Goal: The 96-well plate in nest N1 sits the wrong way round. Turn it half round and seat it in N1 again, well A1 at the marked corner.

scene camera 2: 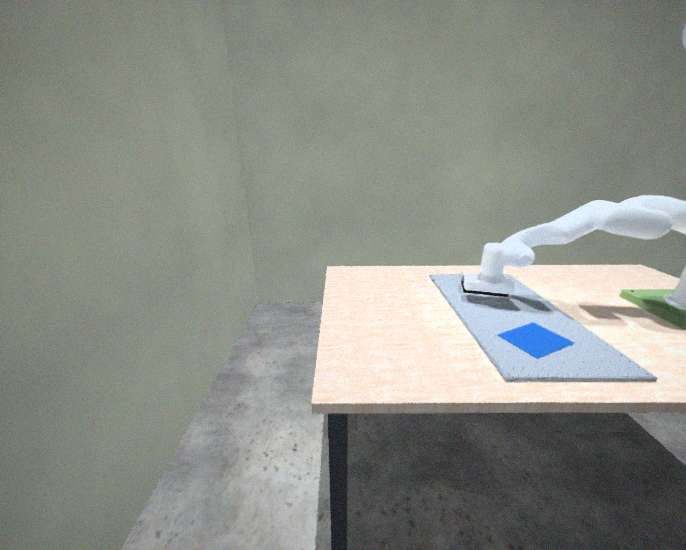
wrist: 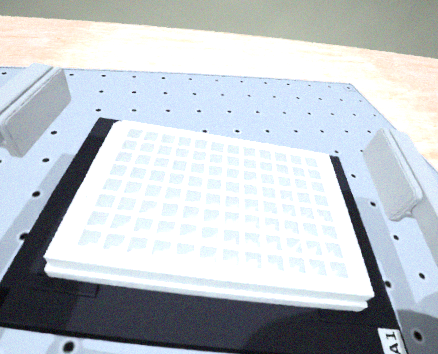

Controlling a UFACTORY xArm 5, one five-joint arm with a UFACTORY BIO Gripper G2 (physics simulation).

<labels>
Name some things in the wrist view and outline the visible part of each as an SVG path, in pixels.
My gripper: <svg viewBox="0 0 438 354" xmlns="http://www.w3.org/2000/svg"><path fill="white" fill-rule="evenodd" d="M380 128L363 150L362 155L388 220L393 222L400 222L405 217L416 220L438 268L438 182L408 133L393 129L388 130L384 127ZM62 67L34 62L0 88L0 148L7 149L12 157L24 157L71 102L72 97Z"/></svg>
A white 96-well plate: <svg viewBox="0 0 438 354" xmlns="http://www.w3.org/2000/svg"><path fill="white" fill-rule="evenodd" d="M44 256L48 262L44 271L49 277L154 291L348 311L361 311L367 308L366 301L374 297L328 154L126 120L114 123Z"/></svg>
</labels>
